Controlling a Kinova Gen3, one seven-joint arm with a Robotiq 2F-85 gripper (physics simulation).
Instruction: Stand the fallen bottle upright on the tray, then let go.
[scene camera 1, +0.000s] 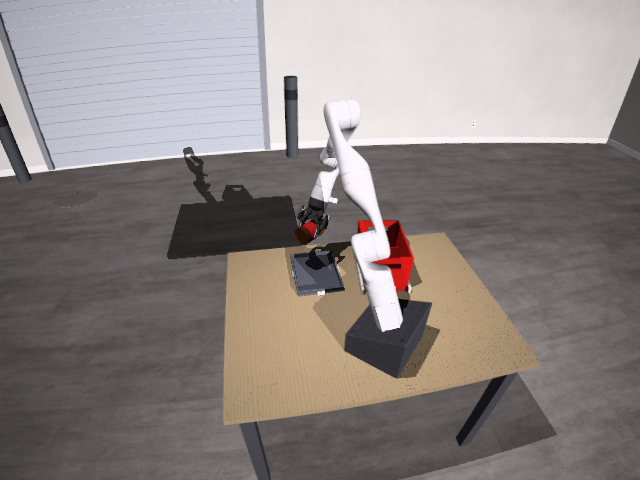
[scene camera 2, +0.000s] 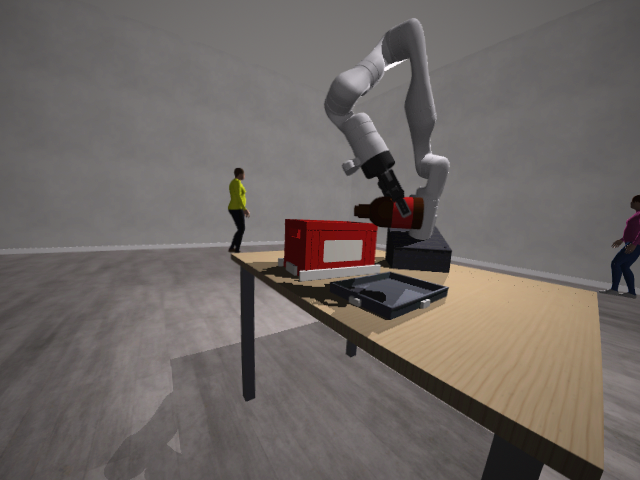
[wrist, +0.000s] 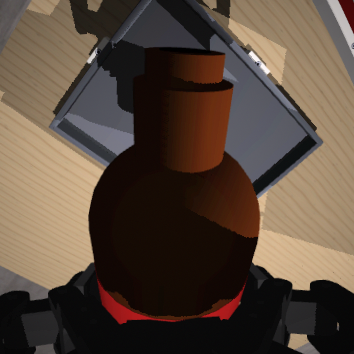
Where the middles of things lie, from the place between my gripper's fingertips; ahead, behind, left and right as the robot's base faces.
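With the brown bottle (scene camera 2: 382, 211), my hand's 20 mm short of it, 20 mm to the left of it and 10 mm below it. The light strip (scene camera 2: 318, 274) is 20 mm ahead of my hand, 220 mm to the right of it and 190 mm below it.
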